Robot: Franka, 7 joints.
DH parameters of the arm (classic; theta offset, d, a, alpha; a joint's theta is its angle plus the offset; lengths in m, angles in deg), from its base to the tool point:
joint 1: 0 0.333 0 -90
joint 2: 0 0 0 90
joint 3: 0 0.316 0.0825 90
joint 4: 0 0 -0.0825 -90
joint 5: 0 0.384 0 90
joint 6: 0 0 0.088 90
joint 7: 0 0.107 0 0
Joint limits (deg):
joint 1: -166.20..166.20
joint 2: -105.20..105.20
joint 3: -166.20..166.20
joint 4: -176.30..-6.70
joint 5: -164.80..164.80
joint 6: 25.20..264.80
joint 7: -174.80..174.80
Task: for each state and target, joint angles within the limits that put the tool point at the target. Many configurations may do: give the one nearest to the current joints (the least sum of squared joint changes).
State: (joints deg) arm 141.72 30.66 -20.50 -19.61 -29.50 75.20 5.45
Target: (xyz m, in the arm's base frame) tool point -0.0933 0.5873 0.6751
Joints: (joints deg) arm 123.50 30.57 -30.35 -43.31 -28.05 51.53 5.45
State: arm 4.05 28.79 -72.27 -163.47 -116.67 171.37 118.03
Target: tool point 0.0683 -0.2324 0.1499
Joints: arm 5.27 23.43 -80.10 -164.56 -119.33 177.80 118.03
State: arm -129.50 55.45 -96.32 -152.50 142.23 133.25 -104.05
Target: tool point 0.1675 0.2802 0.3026
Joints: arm -166.20 41.99 -122.90 -167.45 142.22 140.60 -104.05
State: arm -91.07 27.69 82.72 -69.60 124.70 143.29 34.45
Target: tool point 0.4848 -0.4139 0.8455
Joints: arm -89.27 32.23 80.31 -58.75 124.69 140.65 34.45
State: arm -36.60 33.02 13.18 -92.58 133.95 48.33 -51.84
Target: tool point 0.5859 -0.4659 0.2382
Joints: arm -46.76 59.56 3.58 -77.58 142.77 70.18 -51.84
